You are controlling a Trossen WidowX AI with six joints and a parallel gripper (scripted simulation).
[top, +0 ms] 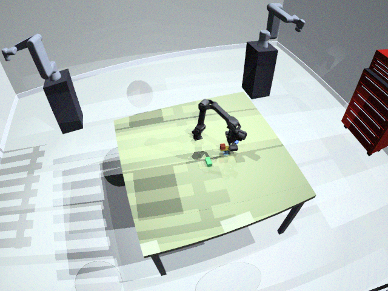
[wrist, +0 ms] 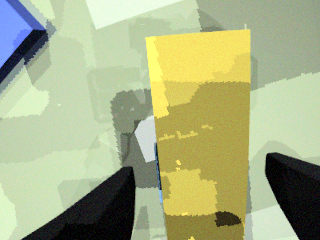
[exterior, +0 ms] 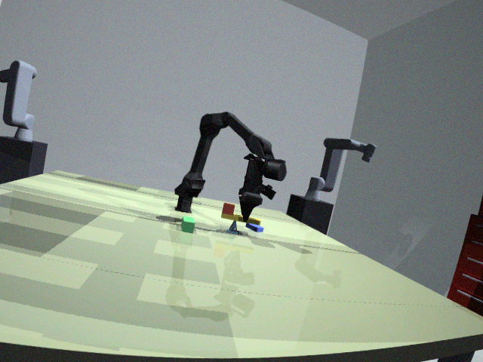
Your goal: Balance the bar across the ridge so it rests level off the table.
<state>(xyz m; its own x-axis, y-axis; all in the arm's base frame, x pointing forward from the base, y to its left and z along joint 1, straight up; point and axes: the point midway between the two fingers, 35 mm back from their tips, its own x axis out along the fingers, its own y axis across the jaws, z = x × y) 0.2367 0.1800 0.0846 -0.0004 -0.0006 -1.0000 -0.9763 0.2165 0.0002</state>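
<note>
Now: gripper tip 10 mm past the yellow bar, 40 mm to the left of it and 10 mm below it. From my gripper tip the other things lie so: blue block 90 mm behind, 80 mm to the left, 40 mm below; green block 40 mm ahead, 190 mm to the right, 30 mm below.
</note>
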